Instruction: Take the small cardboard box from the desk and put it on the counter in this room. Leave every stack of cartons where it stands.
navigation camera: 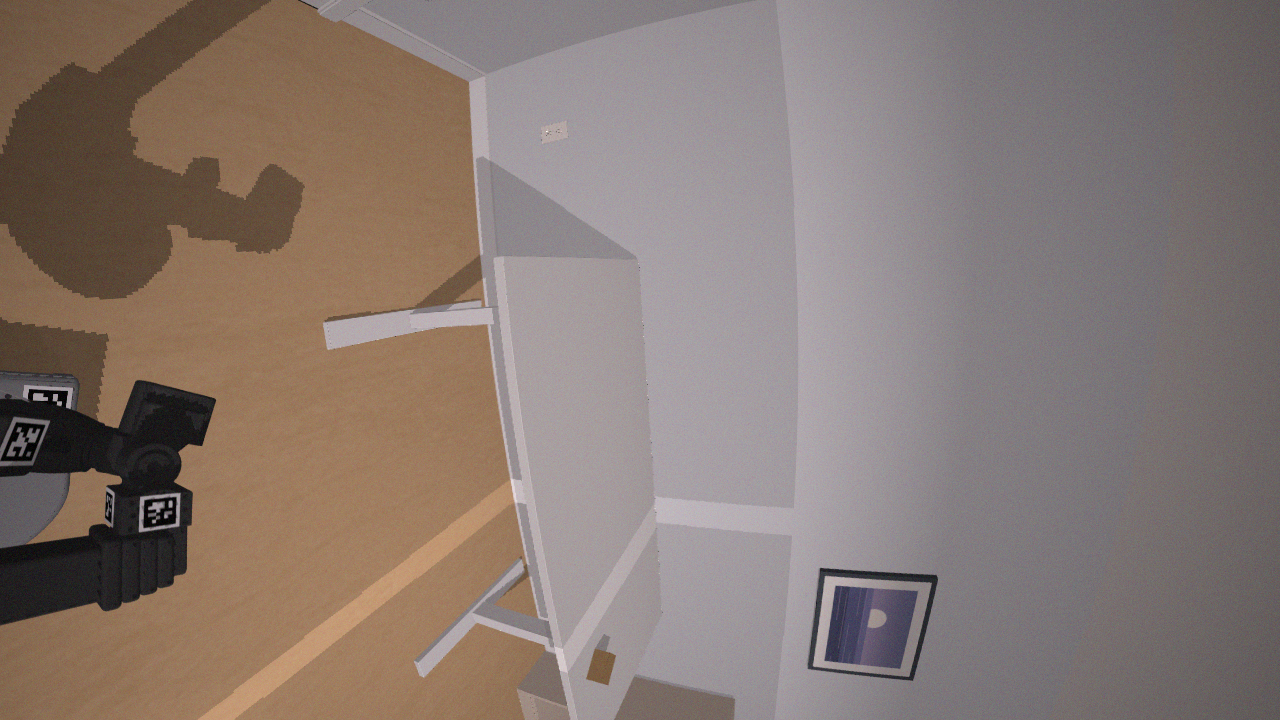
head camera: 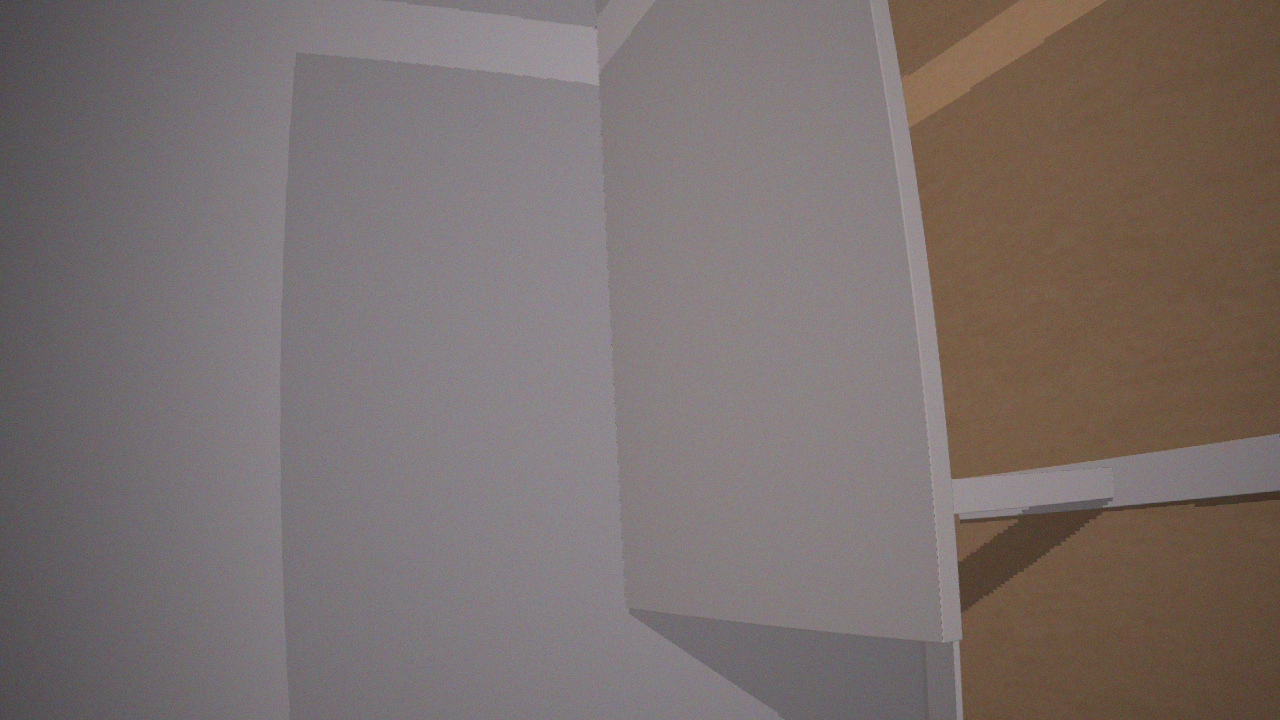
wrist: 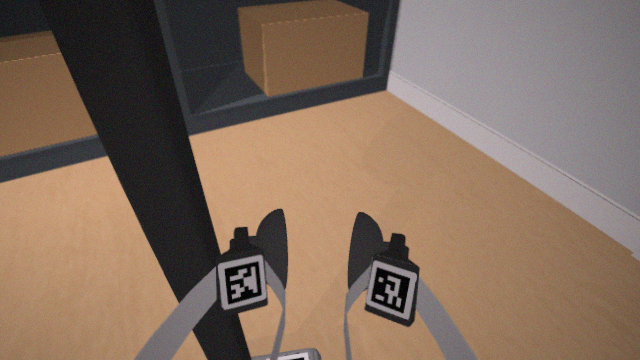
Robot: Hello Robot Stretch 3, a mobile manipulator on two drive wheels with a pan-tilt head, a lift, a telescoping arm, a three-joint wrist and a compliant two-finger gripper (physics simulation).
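Frame: origin at the robot's base, x back, y right, z up, level; centimetres.
Seen in the pictures: gripper, between the fingertips: (wrist: 319, 237).
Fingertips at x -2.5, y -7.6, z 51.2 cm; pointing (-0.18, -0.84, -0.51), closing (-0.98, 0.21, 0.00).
Note:
A point is followed by its place in that frame.
A small brown cardboard box (navigation camera: 600, 667) @(x 71.1, y 111.5, z 75.4 cm) stands on the white desk (navigation camera: 581, 402) @(x -6.7, y 100.9, z 72.0 cm) (head camera: 769, 340) @(x -9.9, y 100.8, z 72.0 cm), near its end at the bottom of the sideways navigation view. The box does not show in the head view, where a bare part of the desk top shows. My gripper (wrist: 319, 237) @(x -2.5, y -7.6, z 51.2 cm) is open in the wrist view, with floor showing between its fingertips, away from the desk. In the navigation view my dark wrist shows at the lower left, over the floor. I cannot make out the counter in these views.
Larger brown cartons (wrist: 315, 50) @(x -21.5, y -124.0, z 22.9 cm) (wrist: 40, 100) @(x 65.3, y -95.1, z 22.4 cm) sit in a dark shelf unit (wrist: 290, 104) @(x -10.5, y -118.2, z 3.5 cm). A beige block (navigation camera: 680, 700) @(x 136.9, y 194.8, z 80.8 cm) and another beige piece (navigation camera: 542, 689) @(x 141.4, y 179.6, z 12.9 cm) are cut off near the small box. White desk legs (navigation camera: 366, 327) (navigation camera: 447, 640) reach onto the floor. A framed picture (navigation camera: 872, 624) @(x 79.2, y 183.8, z 160.8 cm) hangs on the wall.

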